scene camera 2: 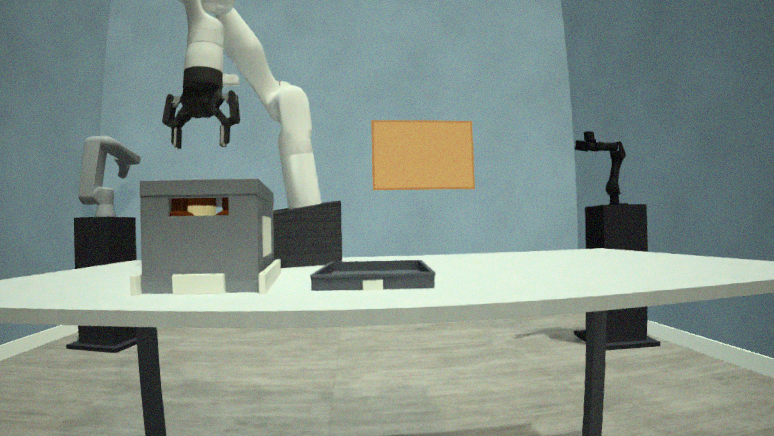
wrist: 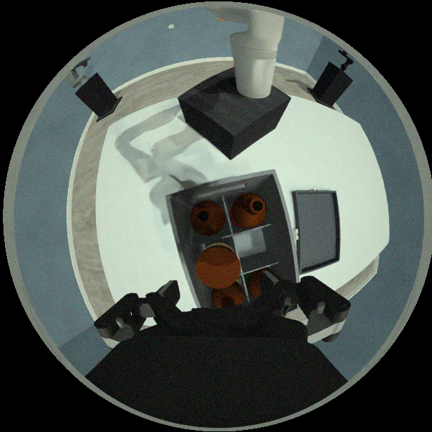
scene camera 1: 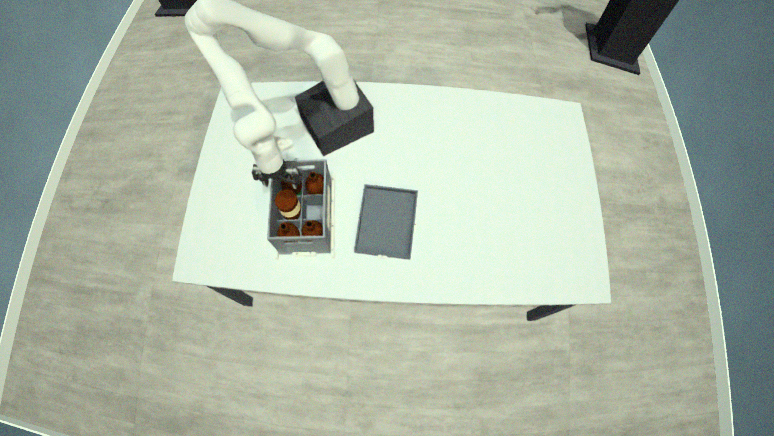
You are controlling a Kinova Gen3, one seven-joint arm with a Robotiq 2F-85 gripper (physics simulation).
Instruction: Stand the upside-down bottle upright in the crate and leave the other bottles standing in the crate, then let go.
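Frame: origin at the arm's base, x up, y back, z right, level; centimetres.
Seen in the pictures: gripper, between the fingertips: point(scene camera 2: 200, 147) point(scene camera 1: 281, 185); arm's base, origin of its link: point(scene camera 2: 305, 206) point(scene camera 1: 346, 99).
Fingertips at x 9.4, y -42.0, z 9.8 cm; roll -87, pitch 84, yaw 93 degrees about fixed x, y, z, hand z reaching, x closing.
Observation:
Offsets run from my fingertips to a thing's top centre. "spot": to the spot under its first point.
The upside-down brown bottle {dx -9.0, dy -0.9, dz +0.3 cm} point(scene camera 1: 287, 200) point(wrist: 218, 267) stands base up in the middle compartment of the left column of the grey crate {dx -7.8, dy +0.0, dz -3.7 cm} point(scene camera 1: 300, 246) point(scene camera 2: 200, 249) point(wrist: 281, 212). Its cream label shows below the base. Four other brown bottles stand neck up in the corner compartments: the back left bottle point(wrist: 207, 217), the back right bottle {dx -9.0, dy +9.3, dz -6.3 cm} point(scene camera 1: 314, 184) point(wrist: 248, 210), the front left bottle {dx -9.0, dy -10.0, dz -1.6 cm} point(scene camera 1: 287, 230) point(wrist: 227, 296) and the front right bottle {dx -9.0, dy -7.6, dz -9.7 cm} point(scene camera 1: 311, 228) point(wrist: 254, 285). My gripper point(scene camera 2: 200, 142) point(wrist: 218, 285) is open and empty, above the crate. In the wrist view its fingers partly hide the front right bottle.
The middle right compartment {spot: dx -24.5, dy +3.6, dz -5.6 cm} point(scene camera 1: 313, 208) point(wrist: 251, 242) holds no bottle. Low cream strips sit around the crate's foot. A shallow dark tray {dx -22.7, dy +3.7, dz -32.3 cm} point(scene camera 1: 386, 222) point(scene camera 2: 373, 280) point(wrist: 317, 230) lies right of the crate. The black base block point(scene camera 1: 346, 129) point(scene camera 2: 308, 238) point(wrist: 215, 120) stands behind.

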